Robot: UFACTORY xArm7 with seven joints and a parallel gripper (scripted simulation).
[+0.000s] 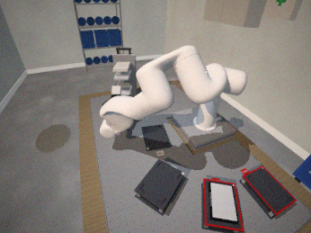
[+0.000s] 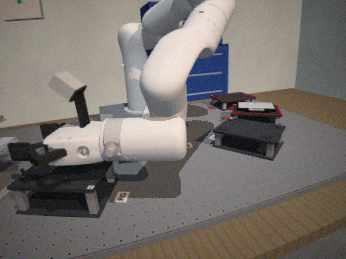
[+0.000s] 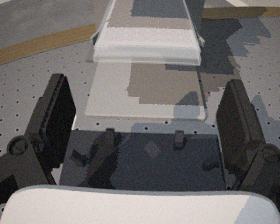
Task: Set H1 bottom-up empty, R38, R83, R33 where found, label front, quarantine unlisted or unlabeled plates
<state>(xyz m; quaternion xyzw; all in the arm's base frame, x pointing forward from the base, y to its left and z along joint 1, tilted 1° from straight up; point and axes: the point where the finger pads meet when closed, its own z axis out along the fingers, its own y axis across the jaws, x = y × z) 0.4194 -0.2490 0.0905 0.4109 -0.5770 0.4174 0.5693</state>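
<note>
My gripper is now 12 cm to the left of the white well plate, 4 cm past it and 2 cm above it. Also, from my hand: deck label H1 (12 cm below, 11 cm to the right, 7 cm ahead); raised regrip nest RG (7 cm below, 5 cm to the left, 2 cm ahead); plate labelled R83 (12 cm to the right, 9 cm above, 4 cm behind).
</note>
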